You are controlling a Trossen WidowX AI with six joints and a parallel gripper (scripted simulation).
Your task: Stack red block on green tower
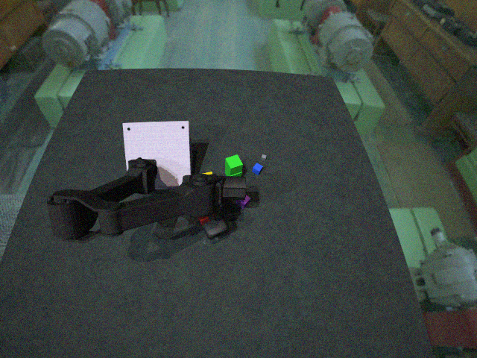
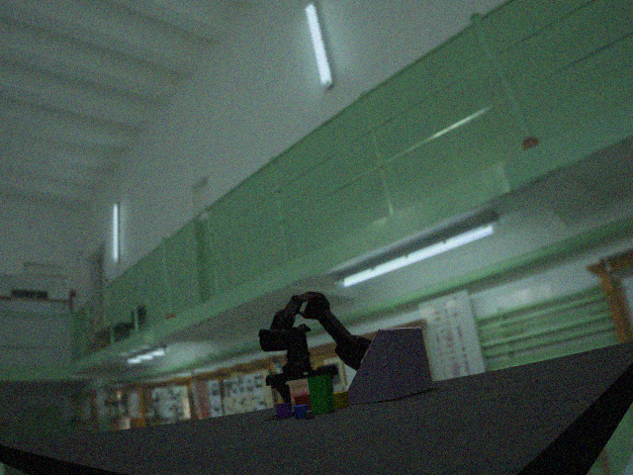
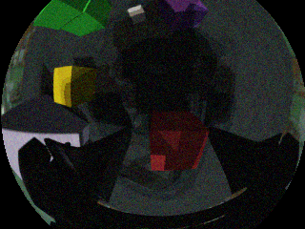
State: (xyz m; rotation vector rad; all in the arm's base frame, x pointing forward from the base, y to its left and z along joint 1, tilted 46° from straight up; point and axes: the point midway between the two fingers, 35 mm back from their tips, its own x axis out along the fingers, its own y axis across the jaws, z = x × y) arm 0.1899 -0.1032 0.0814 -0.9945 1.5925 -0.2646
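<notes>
My gripper tip is now 10 cm short of the small white cube and 9 cm to the right of it. Round my gripper tip: yellow block (12 cm to the left, 1 cm above); then red block (1 cm above); then purple block (12 cm ahead, 5 cm to the left, 1 cm above).
</notes>
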